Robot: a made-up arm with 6 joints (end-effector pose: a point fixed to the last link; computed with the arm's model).
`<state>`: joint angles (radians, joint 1 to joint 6).
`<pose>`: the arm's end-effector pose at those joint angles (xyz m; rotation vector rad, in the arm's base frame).
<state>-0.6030 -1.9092 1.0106 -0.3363 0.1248 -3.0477</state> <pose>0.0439 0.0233 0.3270 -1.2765 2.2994 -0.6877</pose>
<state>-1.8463 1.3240 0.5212 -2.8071 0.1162 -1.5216</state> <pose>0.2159 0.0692 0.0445 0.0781 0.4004 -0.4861</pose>
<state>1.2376 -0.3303 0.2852 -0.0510 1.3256 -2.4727</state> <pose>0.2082 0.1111 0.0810 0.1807 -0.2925 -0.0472</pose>
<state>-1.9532 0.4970 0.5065 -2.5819 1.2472 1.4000</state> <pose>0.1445 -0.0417 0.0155 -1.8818 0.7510 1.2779</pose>
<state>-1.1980 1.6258 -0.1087 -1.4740 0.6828 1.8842</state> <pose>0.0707 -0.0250 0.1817 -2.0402 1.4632 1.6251</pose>
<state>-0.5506 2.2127 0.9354 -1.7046 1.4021 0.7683</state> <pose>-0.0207 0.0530 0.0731 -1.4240 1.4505 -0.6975</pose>
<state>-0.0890 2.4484 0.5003 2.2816 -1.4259 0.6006</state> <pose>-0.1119 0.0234 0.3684 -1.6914 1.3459 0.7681</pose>
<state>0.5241 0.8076 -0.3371 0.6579 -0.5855 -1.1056</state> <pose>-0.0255 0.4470 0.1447 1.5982 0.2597 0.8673</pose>
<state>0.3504 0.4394 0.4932 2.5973 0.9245 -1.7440</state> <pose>0.1131 0.3428 0.4726 -0.6058 -2.7555 1.0305</pose>
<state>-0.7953 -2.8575 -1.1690 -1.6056 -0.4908 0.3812</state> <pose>-0.1347 0.1261 0.3062 -1.4152 2.2105 0.0479</pose>
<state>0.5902 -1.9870 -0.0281 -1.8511 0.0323 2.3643</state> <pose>-0.0298 0.2543 0.0171 -0.2886 2.0816 -0.0554</pose>
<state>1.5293 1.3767 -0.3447 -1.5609 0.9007 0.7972</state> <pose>0.1338 0.0535 0.4354 1.8134 0.9978 1.9427</pose>
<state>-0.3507 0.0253 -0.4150 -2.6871 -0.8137 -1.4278</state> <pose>0.2220 0.3184 0.2079 -0.2654 -0.6377 1.5076</pose>
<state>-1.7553 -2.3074 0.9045 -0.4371 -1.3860 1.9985</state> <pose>0.3183 -0.1455 0.1899 -2.6544 0.4826 0.1018</pose>
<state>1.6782 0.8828 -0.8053 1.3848 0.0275 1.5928</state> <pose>0.4272 0.2275 -0.2092 1.9368 1.7376 -1.7165</pose>
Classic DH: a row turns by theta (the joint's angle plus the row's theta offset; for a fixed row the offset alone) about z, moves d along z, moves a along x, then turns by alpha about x. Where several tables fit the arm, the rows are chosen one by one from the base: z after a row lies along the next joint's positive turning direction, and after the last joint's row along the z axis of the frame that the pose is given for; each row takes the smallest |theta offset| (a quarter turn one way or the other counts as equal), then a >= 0, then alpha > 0; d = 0 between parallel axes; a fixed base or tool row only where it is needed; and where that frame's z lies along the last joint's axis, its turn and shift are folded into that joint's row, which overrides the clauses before.
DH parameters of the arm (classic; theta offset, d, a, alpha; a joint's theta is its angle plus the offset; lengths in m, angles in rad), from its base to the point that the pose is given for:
base (fixed): -0.5688 0.3022 0.0685 1.2813
joint 1: 0.2755 -0.2408 -0.047 1.6488
joint 2: -0.4972 0.0327 0.0169 1.8901
joint 3: 0.9391 0 -0.124 0
joint 4: 0.3896 0.1437 0.0336 -2.2123
joint 5: 0.2173 0.2449 0.0233 -1.1682
joint 6: 0.7287 -0.1868 -0.1106 -0.8569
tool (fixed): 1.5507 -0.0052 0 0

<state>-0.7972 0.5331 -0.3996 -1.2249 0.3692 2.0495</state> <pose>0.3097 0.1510 0.0728 -2.6785 -0.4802 1.3752</pose>
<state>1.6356 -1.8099 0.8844 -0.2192 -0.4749 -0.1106</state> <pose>-0.1737 0.1506 0.2351 -0.6143 1.8837 0.4943</pose>
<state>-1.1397 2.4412 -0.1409 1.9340 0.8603 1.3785</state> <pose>0.5573 0.3452 0.3232 0.3618 -0.0039 -0.4037</pose>
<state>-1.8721 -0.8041 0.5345 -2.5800 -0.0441 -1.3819</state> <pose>0.3272 0.3268 0.3839 2.0728 -0.4293 0.3397</pose>
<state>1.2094 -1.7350 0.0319 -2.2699 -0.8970 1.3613</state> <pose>0.2156 0.0678 -0.0894 -0.8672 0.5967 -1.1502</pose>
